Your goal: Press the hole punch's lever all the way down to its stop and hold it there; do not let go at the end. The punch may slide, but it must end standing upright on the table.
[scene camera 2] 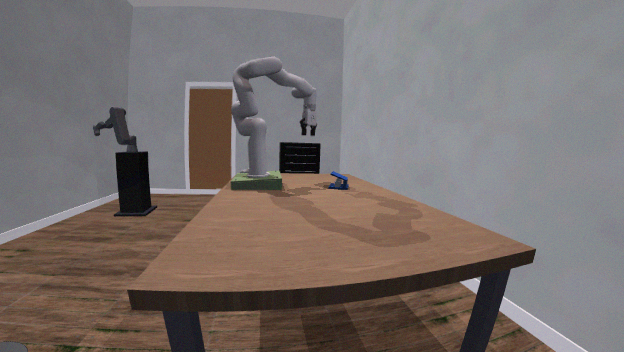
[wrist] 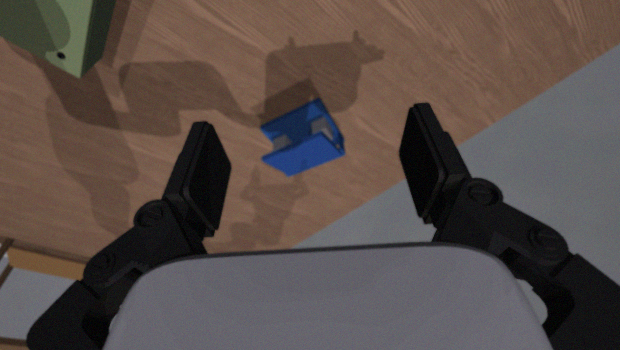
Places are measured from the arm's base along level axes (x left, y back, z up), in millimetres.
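Pixels of known places: gripper, between the fingertips: (scene camera 2: 308, 135) (wrist: 311, 136); arm's base, origin of its link: (scene camera 2: 258, 175).
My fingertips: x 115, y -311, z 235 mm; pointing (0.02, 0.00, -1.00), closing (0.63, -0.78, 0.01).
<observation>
Ahead of a thing's pixels: the offset from my fingertips to its top centre. Level surfaces: height alone.
A blue hole punch {dx -204, dy -134, dz -207 mm} (scene camera 2: 338, 181) stands upright on the wooden table {dz -292 mm} (scene camera 2: 280, 250) (wrist: 450, 60), near its far end in the scene view. Its lever {dx -204, dy -134, dz -207 mm} (scene camera 2: 339, 176) (wrist: 304, 155) is raised at a slant above the base, with grey parts between them. In the wrist view the punch shows between and beyond the two fingers, nearer the left one. My gripper (scene camera 2: 308, 134) (wrist: 311, 136) is open with nothing between its fingers. It points down and hangs high above the table, apart from the punch, to the left of it in the scene view.
The arm's green base block (scene camera 2: 256, 184) (wrist: 92, 37) sits on the table, left of the punch in the scene view. A black drawer unit (scene camera 2: 300, 144) stands behind the table. A second, dark arm stands on a black pedestal (scene camera 2: 133, 182) at the left. A grey wall (scene camera 2: 475, 110) runs along the right.
</observation>
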